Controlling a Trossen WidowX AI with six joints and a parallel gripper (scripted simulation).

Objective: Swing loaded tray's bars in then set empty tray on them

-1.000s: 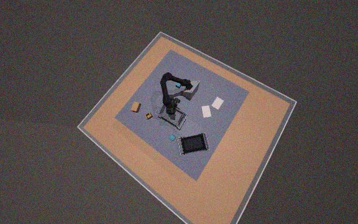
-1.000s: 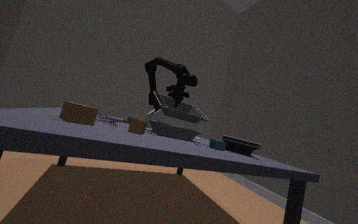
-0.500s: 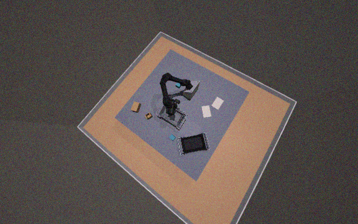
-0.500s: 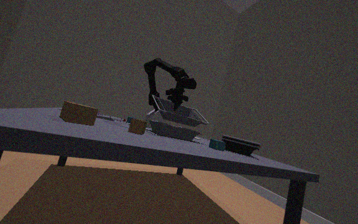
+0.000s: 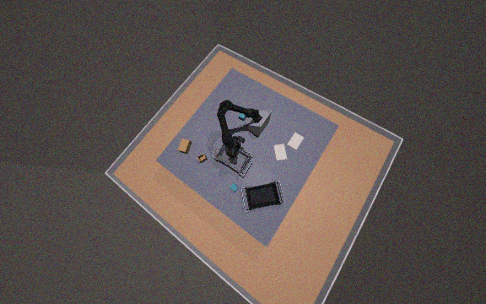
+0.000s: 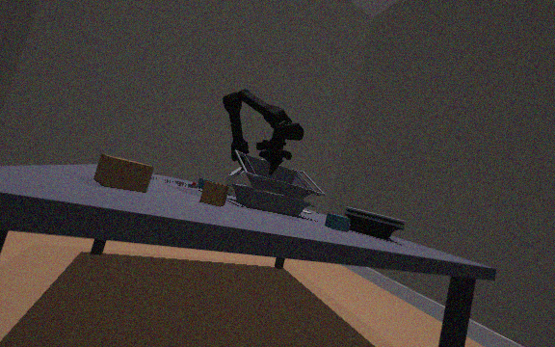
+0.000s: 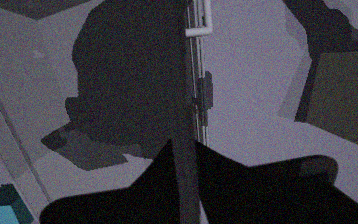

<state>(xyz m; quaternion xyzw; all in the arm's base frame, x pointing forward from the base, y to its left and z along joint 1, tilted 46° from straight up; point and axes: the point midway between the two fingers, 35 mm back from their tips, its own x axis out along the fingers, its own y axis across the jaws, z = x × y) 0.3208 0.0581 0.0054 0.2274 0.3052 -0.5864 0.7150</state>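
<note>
Now: gripper tip 7 cm short of the grey tray and 1 cm to the right of it.
</note>
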